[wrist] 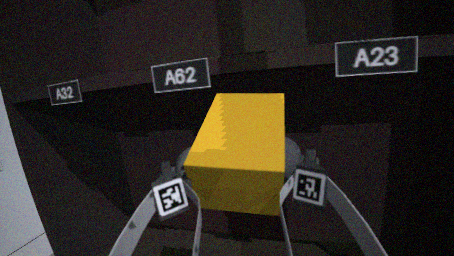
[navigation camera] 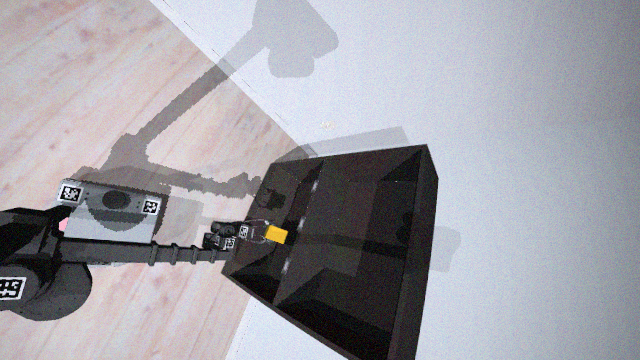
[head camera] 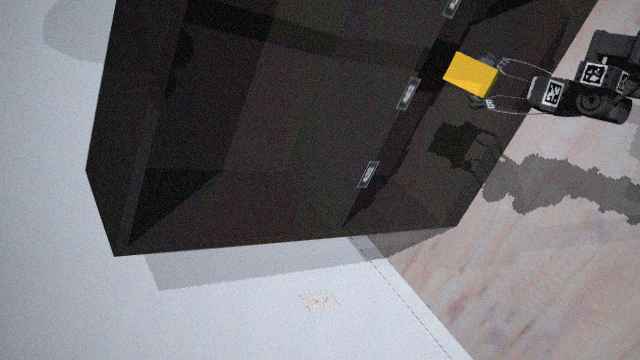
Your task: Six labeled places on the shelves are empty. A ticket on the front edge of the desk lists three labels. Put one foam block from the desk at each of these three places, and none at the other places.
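Seen in the pictures: gripper, fingertip midpoint: (navigation camera: pixel 274 232) (head camera: pixel 473 78); robot's base at its link origin: (navigation camera: pixel 114 198).
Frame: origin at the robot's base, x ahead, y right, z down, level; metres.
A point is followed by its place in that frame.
My gripper (head camera: pixel 483 80) @(y 0.598, x -0.019, z -0.458 m) (navigation camera: pixel 272 233) @(y 0.598, x -0.019, z -0.458 m) (wrist: pixel 239 160) @(y 0.598, x -0.019, z -0.458 m) is shut on a yellow foam block (head camera: pixel 469 73) @(y 0.588, x -0.025, z -0.491 m) (navigation camera: pixel 276 234) @(y 0.586, x -0.023, z -0.490 m) (wrist: pixel 245 130), with one finger on each side. In the wrist view the block is lower than the labels on a shelf edge: A32 (wrist: pixel 64 92) at the left, A62 (wrist: pixel 180 75) just up and left of the block, A23 (wrist: pixel 376 56) at the upper right. The block hangs at the open front of the dark shelf unit (head camera: pixel 103 165) @(y 0.922, x 0.303, z -1.060 m) (navigation camera: pixel 425 250) @(y 0.854, x 0.014, z -1.060 m). The labels are too blurred to read in the head and navigation views. The desk and the ticket do not show.
The shelf unit stands against a pale wall (head camera: pixel 225 320) @(y 0.918, x 0.718, z -0.721 m) (navigation camera: pixel 525 150) @(y 1.155, x 0.511, z -1.425 m) with an outlet plate (head camera: pixel 320 301) @(y 0.913, x 0.714, z -0.401 m) (navigation camera: pixel 327 125) @(y 0.911, x 0.714, z -0.396 m). My telescoping arm (navigation camera: pixel 120 251) @(y 0.038, x -0.099, z -0.572 m) reaches from the left, beside my base (navigation camera: pixel 107 222) @(y 0.000, x -0.087, z -0.160 m), over the wooden floor (head camera: pixel 525 300) @(y 0.505, x 0.534, z 0.000 m) (navigation camera: pixel 165 310) @(y 0.330, x -0.532, z -0.001 m). Shadows of the arm and gripper fall on floor and shelf.
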